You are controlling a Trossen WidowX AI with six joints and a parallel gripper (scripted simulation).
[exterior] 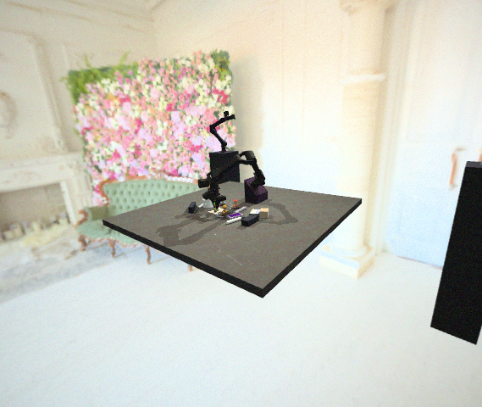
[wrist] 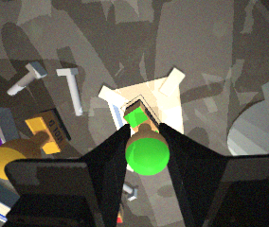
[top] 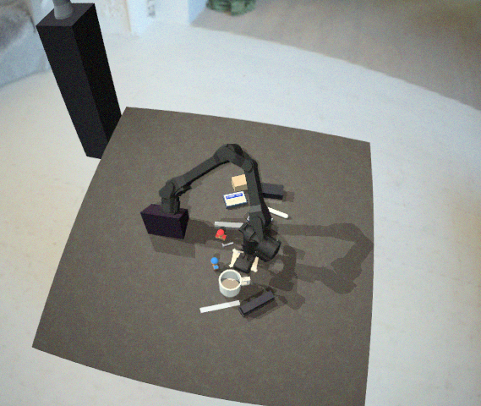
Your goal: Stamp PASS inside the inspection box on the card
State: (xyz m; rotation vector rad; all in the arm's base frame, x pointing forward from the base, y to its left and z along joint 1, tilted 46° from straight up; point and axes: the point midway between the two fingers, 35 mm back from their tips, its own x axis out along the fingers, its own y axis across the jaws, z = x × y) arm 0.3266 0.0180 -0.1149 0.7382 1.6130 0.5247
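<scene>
The green-knobbed stamp is right at my gripper tip. The rest, counted from my gripper tip: mug 12 cm to the right, 3 cm behind, 1 cm above; orange-knobbed stamp 10 cm to the left, 1 cm ahead; cream card 3 cm below, 2 cm behind.
</scene>
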